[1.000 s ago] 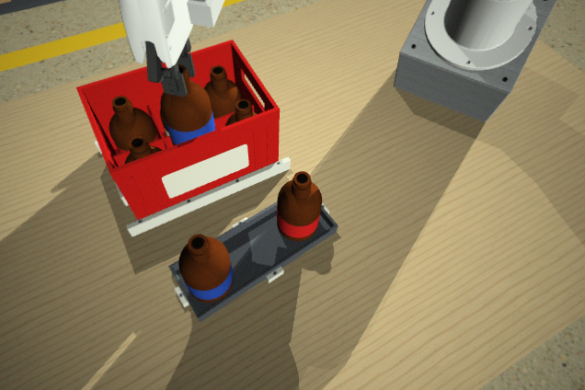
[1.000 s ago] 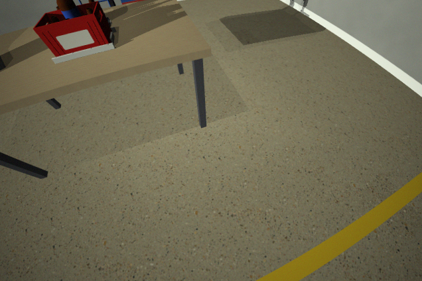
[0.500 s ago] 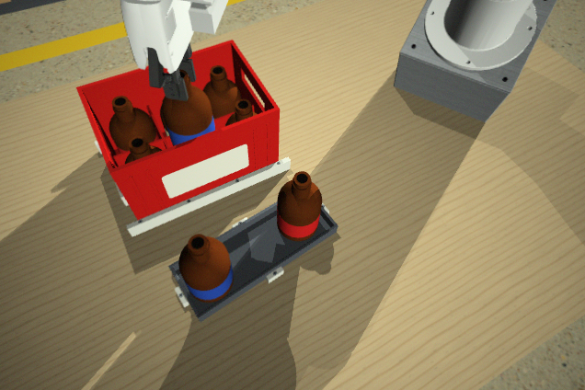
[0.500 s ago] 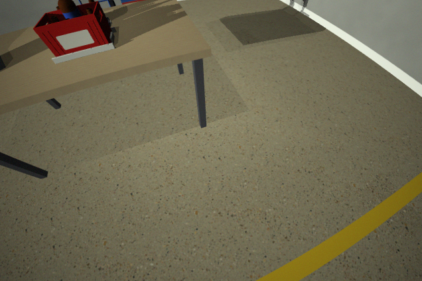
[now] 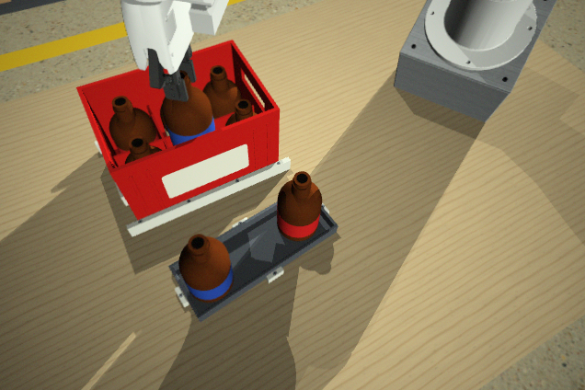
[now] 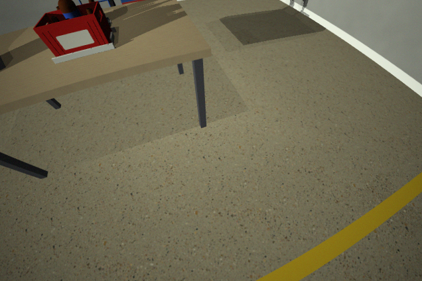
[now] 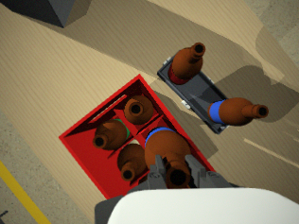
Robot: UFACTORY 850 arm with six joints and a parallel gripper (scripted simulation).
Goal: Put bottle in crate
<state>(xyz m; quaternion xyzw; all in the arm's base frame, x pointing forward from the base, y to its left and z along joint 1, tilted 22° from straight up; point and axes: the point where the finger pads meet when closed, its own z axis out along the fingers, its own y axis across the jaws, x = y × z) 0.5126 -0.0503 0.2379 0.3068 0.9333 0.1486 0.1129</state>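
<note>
My hand is 170 mm above the red crate and 40 mm to the left of it. Also, from my hand: grey tray (250 mm below, 180 mm to the left, 40 mm behind); then blue-banded bottle (200 mm to the left, 170 mm below, 50 mm ahead).
</note>
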